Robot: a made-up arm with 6 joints. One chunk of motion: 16 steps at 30 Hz.
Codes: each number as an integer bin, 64 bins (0 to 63) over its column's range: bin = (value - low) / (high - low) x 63, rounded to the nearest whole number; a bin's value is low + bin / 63 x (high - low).
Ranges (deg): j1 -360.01..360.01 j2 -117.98..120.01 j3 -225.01..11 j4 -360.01..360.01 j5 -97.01..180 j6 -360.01..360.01
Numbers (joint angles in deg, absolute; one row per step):
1: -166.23 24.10 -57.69 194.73 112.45 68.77
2: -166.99 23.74 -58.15 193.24 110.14 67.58
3: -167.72 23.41 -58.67 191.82 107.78 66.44
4: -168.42 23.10 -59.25 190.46 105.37 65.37
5: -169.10 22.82 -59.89 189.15 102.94 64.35
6: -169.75 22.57 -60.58 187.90 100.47 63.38
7: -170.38 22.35 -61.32 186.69 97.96 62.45
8: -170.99 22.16 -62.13 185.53 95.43 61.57
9: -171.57 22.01 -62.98 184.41 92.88 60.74
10: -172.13 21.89 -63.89 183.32 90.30 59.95
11: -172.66 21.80 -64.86 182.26 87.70 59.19
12: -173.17 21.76 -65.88 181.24 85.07 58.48
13: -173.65 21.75 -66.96 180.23 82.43 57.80
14: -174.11 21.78 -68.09 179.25 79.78 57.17
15: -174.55 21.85 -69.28 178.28 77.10 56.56
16: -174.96 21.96 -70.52 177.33 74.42 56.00
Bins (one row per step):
1: 17 38 45 49 48 38
2: 17 38 45 48 47 37
3: 17 37 44 48 47 37
4: 17 37 44 48 46 37
5: 17 37 44 48 45 37
6: 17 37 44 48 45 37
7: 17 37 44 48 44 37
8: 17 37 43 48 44 37
9: 16 37 43 48 43 37
10: 16 37 43 48 43 37
11: 16 37 43 47 42 37
12: 16 37 42 47 41 37
13: 16 37 42 47 41 37
14: 16 37 42 47 40 37
15: 16 37 42 47 40 36
16: 16 37 41 47 39 36

